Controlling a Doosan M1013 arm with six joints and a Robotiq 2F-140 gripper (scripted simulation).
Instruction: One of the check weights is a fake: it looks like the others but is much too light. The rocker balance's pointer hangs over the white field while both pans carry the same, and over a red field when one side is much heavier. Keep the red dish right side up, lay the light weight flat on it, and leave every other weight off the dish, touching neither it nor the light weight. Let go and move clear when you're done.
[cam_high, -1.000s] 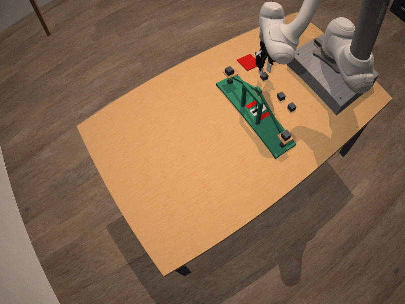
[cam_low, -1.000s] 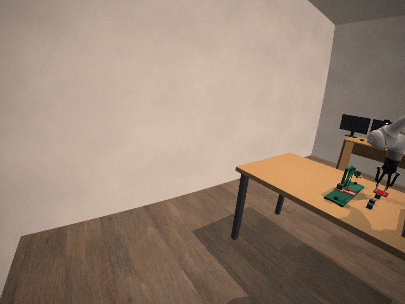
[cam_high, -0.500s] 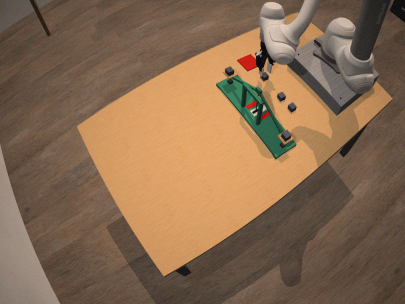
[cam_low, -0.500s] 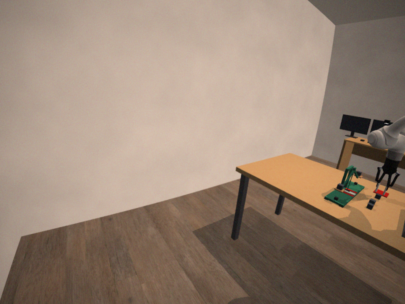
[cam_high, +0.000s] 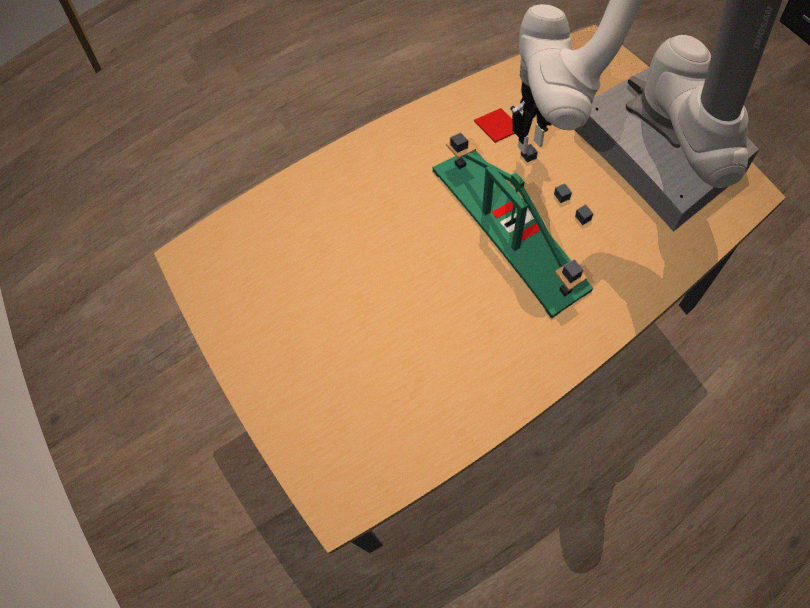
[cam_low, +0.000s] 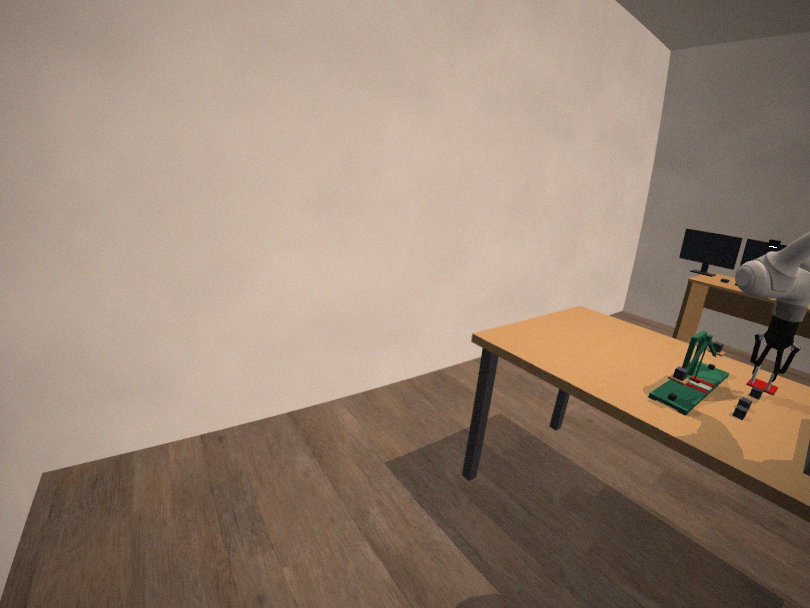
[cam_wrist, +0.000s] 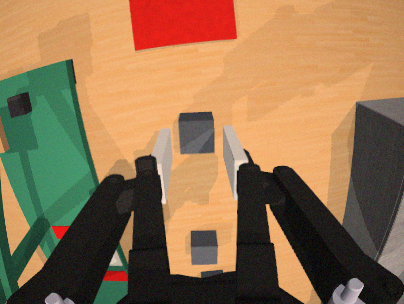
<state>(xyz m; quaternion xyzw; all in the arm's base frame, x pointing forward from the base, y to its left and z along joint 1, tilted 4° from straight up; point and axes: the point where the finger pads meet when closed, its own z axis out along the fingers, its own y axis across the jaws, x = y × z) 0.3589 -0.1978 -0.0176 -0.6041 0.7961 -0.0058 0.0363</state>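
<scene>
Right now my hand is 12 cm to the left of the red dish, 7 cm above it and 2 cm past it. Round my hand: green rocker balance (20 cm ahead, 11 cm to the left, 2 cm above).
</scene>
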